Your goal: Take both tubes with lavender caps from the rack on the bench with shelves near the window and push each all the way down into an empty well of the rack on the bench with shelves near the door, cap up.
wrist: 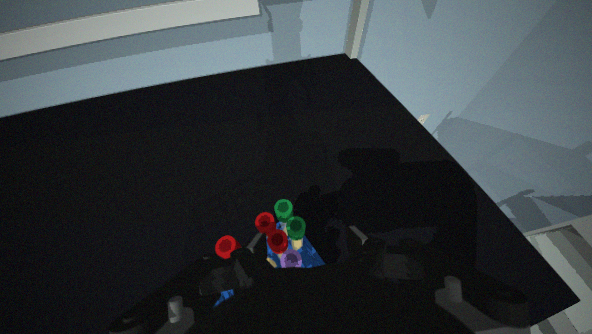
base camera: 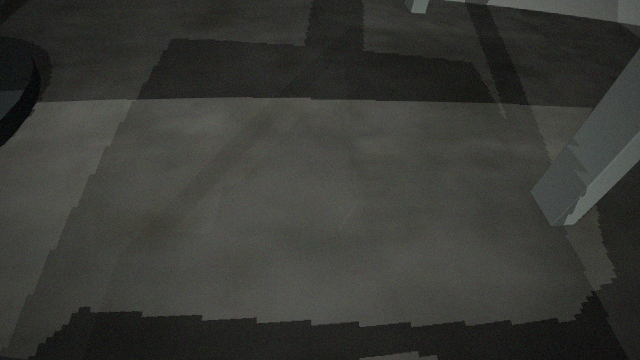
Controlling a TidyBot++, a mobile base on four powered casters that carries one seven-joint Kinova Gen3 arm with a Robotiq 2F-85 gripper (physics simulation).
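Frame: origin at the arm's base, x ahead, y right, z down, level; millimetres.
Where they show: gripper, between the fingertips: (wrist: 306,240).
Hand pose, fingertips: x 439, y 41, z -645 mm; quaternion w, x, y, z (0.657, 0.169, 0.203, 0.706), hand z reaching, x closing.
Observation:
Each offset is from my fingertips to the top centre of the thing. "pt": to the spot under its first point. Level surfaces: height alone.
In the wrist view a tube with a lavender cap @[dx -14, dy -18, dz +8 mm] (wrist: 291,259) stands upright in the blue rack @[pt dx -2, dy +9, dz +74 mm] (wrist: 313,254) on the black bench top @[dz +128 mm] (wrist: 150,165). The dark gripper body hides the tube's lower part and much of the rack. A second lavender cap does not show. My gripper (wrist: 306,240) is open and above the rack; its left fingertip is left of the lavender cap and its right fingertip is to the right, past the rack's edge. Nothing is held between the fingers. The rack near the door does not show.
Two green caps @[dx +35, dy -19, dz +8 mm] (wrist: 283,207) @[dx +16, dy -9, dz +8 mm] (wrist: 296,227) and two red caps @[dx +25, dy -38, dz +8 mm] (wrist: 265,222) @[dx +6, dy -28, dz +8 mm] (wrist: 277,241) stand close behind the lavender one. Another red cap @[dx +5, dy -76, dz +8 mm] (wrist: 226,246) is outside the left finger. A pale slanted post (base camera: 590,160) rises at the right of the base view; a dark round object (base camera: 17,75) is at the left.

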